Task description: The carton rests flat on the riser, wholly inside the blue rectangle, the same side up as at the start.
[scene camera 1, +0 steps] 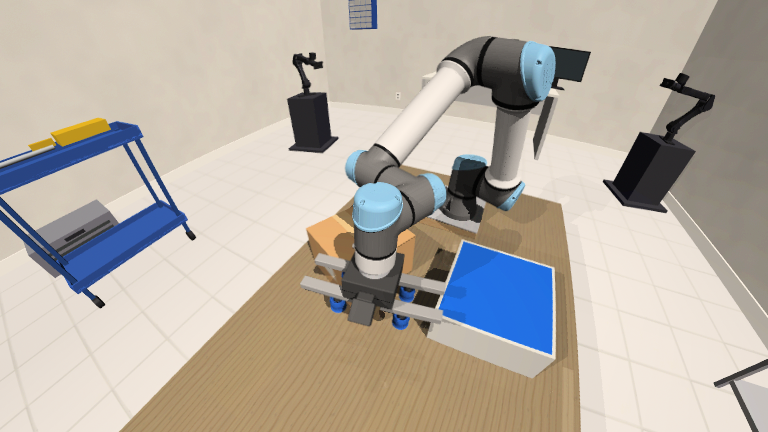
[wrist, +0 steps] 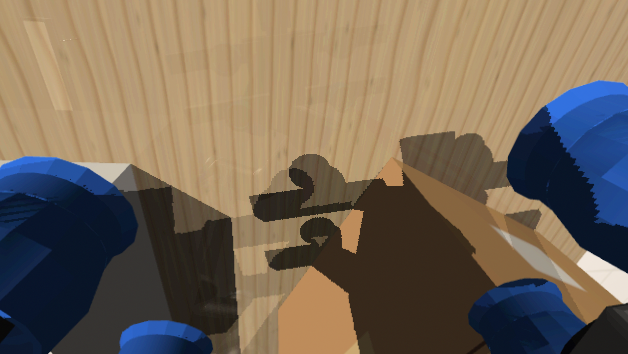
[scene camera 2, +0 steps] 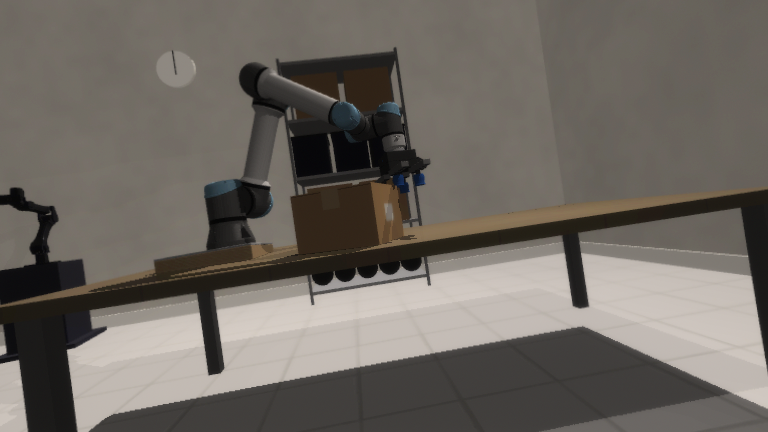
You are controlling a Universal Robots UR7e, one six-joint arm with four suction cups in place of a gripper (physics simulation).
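The brown carton (scene camera 1: 321, 240) (scene camera 2: 338, 222) (wrist: 425, 250) stands flat on the table beside the riser, with tape over its top; the arm partly hides it in scene camera 1. The off-white riser (scene camera 1: 491, 349) (wrist: 152, 250) bears the blue rectangle (scene camera 1: 504, 295), and the carton is apart from it. The riser does not show in scene camera 2. My gripper (scene camera 1: 372, 298) (scene camera 2: 407, 182) is open: its four blue suction cups point down and hold nothing. They hang near the height of the carton's top, on the near side of the carton in scene camera 1, left of the riser.
The wooden table (scene camera 1: 300, 370) (scene camera 2: 537, 217) (wrist: 225, 75) carries the arm's base (scene camera 1: 461, 206) behind the carton. A blue cart (scene camera 1: 126, 241) stands left of the table. Two black pedestals (scene camera 1: 309, 120) (scene camera 1: 652, 169) stand behind. A shelf rack (scene camera 2: 338, 60) stands at the wall.
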